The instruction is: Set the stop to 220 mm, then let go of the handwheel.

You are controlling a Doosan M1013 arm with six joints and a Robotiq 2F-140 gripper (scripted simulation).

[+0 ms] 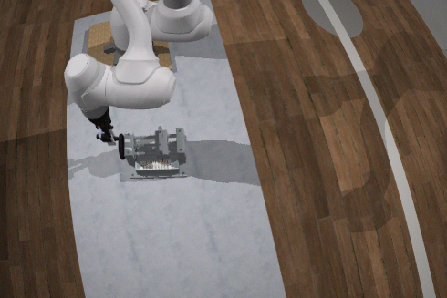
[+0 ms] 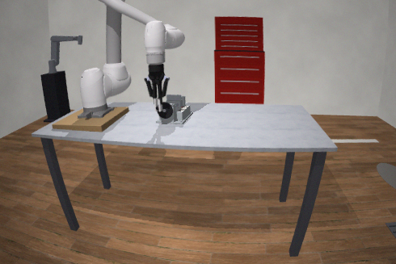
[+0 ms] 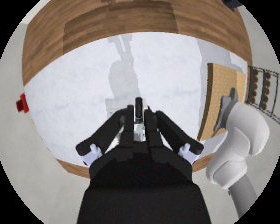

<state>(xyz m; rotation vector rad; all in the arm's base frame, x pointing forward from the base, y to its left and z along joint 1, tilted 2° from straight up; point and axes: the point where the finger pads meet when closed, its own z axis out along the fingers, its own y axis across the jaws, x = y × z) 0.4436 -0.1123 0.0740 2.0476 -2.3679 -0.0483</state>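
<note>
My gripper is now 20 mm to the right of the black handwheel, 20 mm above it and 10 mm short of it. From my hand the other things lie so: grey stop fixture (170 mm to the left, 60 mm ahead, 20 mm below).
</note>
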